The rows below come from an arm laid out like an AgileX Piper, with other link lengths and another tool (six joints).
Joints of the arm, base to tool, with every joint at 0 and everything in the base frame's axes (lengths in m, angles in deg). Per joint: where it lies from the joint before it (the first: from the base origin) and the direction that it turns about. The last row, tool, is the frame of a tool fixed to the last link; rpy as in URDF.
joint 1: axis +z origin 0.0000 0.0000 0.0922
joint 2: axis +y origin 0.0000 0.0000 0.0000
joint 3: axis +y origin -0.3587 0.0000 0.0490
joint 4: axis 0.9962 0 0.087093 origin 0.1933 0.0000 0.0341
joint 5: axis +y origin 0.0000 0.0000 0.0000
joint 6: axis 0.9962 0 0.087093 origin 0.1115 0.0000 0.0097
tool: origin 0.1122 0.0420 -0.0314 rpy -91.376 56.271 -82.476
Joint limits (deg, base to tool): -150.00..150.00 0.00..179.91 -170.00..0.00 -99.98..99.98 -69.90..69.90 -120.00..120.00
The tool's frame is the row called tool.
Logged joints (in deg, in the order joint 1, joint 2, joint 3, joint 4, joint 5, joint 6), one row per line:
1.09, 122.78, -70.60, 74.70, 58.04, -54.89
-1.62, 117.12, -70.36, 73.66, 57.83, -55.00
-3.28, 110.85, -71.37, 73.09, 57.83, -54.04
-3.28, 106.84, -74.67, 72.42, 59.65, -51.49
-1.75, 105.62, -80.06, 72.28, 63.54, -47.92
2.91, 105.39, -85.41, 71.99, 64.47, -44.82
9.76, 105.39, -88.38, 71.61, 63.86, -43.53
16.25, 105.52, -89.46, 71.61, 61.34, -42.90
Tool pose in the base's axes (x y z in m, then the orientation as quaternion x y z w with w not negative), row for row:
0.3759, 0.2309, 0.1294, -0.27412, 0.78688, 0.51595, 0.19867
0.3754, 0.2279, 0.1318, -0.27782, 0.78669, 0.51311, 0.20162
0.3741, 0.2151, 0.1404, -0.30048, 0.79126, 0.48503, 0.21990
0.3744, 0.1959, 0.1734, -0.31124, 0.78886, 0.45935, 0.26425
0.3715, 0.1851, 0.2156, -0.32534, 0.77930, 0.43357, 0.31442
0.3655, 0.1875, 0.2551, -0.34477, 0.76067, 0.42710, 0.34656
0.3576, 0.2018, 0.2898, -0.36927, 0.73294, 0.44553, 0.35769
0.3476, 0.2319, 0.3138, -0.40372, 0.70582, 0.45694, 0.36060
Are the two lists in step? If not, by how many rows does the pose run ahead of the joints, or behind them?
The pose runs 2 rows behind the joints: the pose in row i belongs to the joints in row i - 2.
